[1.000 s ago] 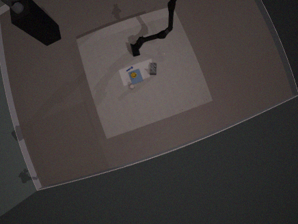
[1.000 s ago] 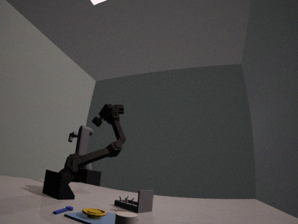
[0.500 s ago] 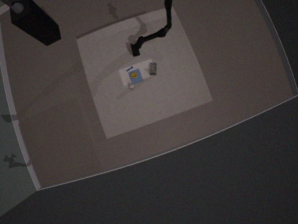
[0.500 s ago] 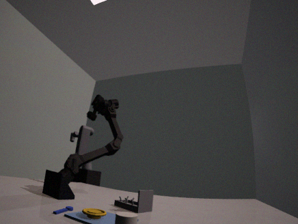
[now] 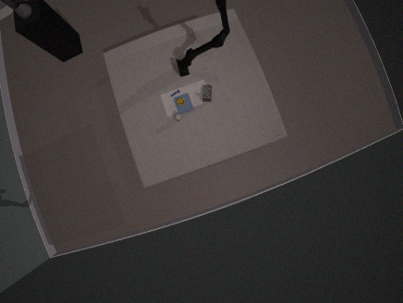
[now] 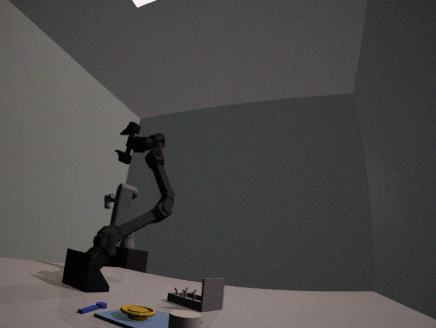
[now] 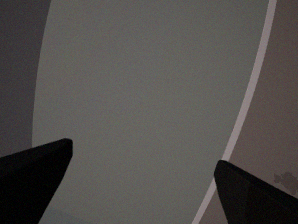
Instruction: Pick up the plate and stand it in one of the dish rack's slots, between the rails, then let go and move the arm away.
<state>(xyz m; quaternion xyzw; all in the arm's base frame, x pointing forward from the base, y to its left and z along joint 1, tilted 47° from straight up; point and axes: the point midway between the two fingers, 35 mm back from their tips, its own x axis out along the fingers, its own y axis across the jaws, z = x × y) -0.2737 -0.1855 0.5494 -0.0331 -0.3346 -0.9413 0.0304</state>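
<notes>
Now: the yellow plate 58 cm below my gripper tip, 55 cm ahead of it and 38 cm to the right of it. Round my gripper tip: blue bar 59 cm below, 46 cm ahead, 40 cm to the right; then blue flat mat 59 cm below, 57 cm ahead, 37 cm to the right; then grey dish rack 57 cm below, 55 cm ahead, 16 cm to the right.
</notes>
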